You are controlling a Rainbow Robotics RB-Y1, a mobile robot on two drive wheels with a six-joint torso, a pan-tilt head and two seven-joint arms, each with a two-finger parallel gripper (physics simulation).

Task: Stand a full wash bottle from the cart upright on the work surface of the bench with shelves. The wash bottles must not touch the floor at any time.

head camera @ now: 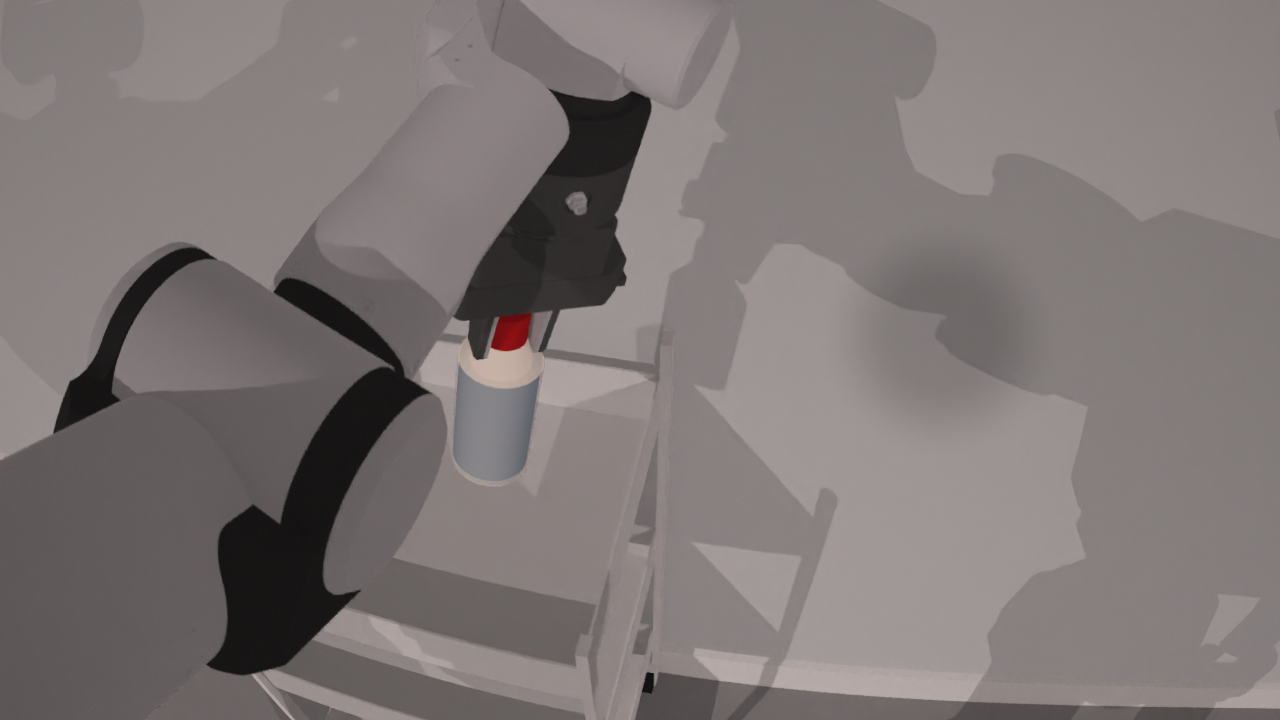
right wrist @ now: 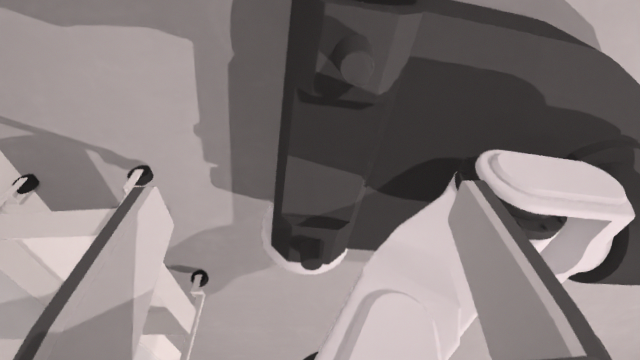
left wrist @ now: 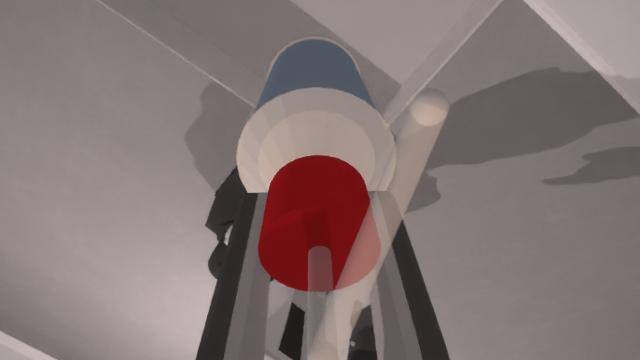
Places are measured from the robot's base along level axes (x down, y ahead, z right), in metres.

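Where they show: left gripper, fingertip midpoint: (head camera: 506, 345) (left wrist: 317, 210); right gripper, fingertip midpoint: (right wrist: 310, 203).
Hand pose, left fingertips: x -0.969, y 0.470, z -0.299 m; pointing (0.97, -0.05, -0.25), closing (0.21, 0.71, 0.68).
Each offset is from my left fingertips to the centre of the thing. "pt": to the spot under its first point. Level surfaces: height alone.
A wash bottle @(dx +0.030, dy +0.010, dz -0.014 m) (head camera: 494, 429) (left wrist: 316, 70) has a blue-grey body, a cream shoulder, a red cap and a pale spout tube. My left gripper (head camera: 511, 344) (left wrist: 317, 210) is shut on its red cap and holds it about upright. In the head camera the bottle appears over the top shelf of the white cart (head camera: 572, 501) (right wrist: 65, 222); the gap beneath it is hard to judge. My right gripper (right wrist: 310, 203) is open, with no object between its fingers, above the robot's own base. The bench with shelves cannot be made out in these views.
The cart has raised side rails (head camera: 664, 447) and lower shelves. Its black castors @(pt dx +0.929, dy -0.092, dz +0.096 m) (right wrist: 140, 175) stand on the floor @(dx +0.968 m) (right wrist: 100, 75). The robot's dark base (right wrist: 325, 130) lies below my right gripper. Pale floor with broad shadows lies right of the cart in the head camera.
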